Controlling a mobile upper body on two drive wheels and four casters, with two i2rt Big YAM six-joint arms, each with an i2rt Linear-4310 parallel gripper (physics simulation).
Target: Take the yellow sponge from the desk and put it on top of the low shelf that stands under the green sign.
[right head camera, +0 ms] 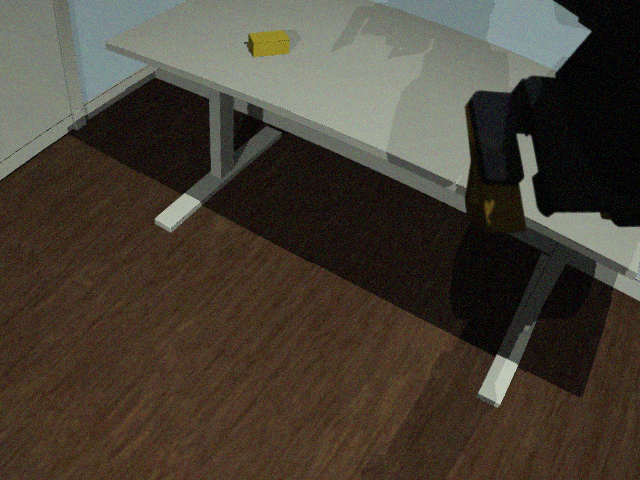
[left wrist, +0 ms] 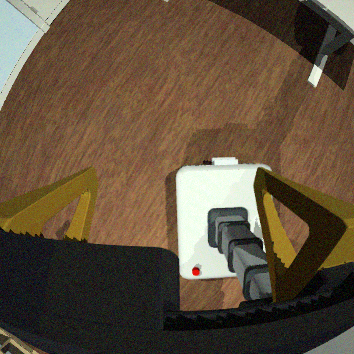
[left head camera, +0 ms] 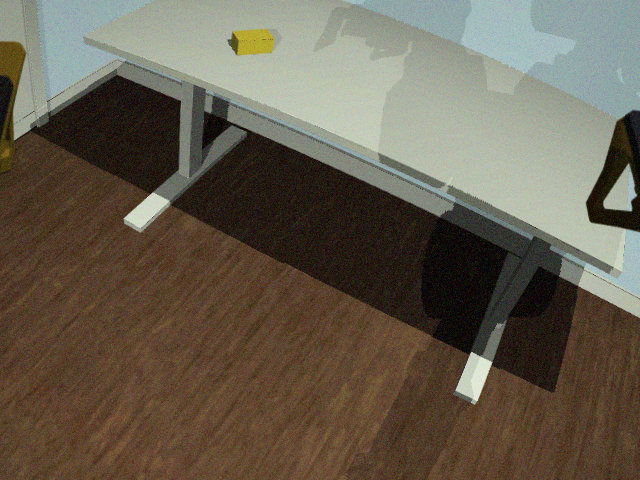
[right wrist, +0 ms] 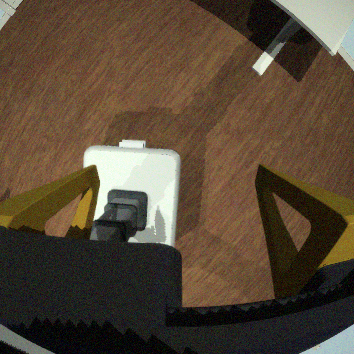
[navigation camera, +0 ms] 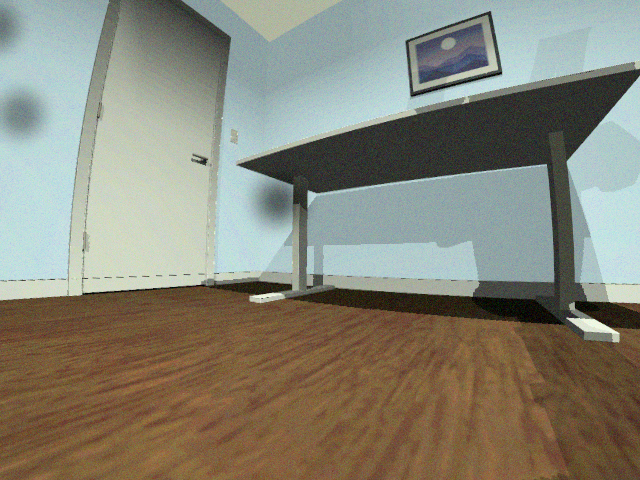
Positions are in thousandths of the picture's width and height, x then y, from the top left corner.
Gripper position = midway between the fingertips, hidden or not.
Observation:
In view: the left gripper (left wrist: 496,496), the right gripper (right head camera: 843,434) and a desk (left head camera: 823,318).
The right gripper is seen too in the right wrist view (right wrist: 501,487). The desk is seen too in the right head camera view (right head camera: 620,180) and in the navigation camera view (navigation camera: 851,255).

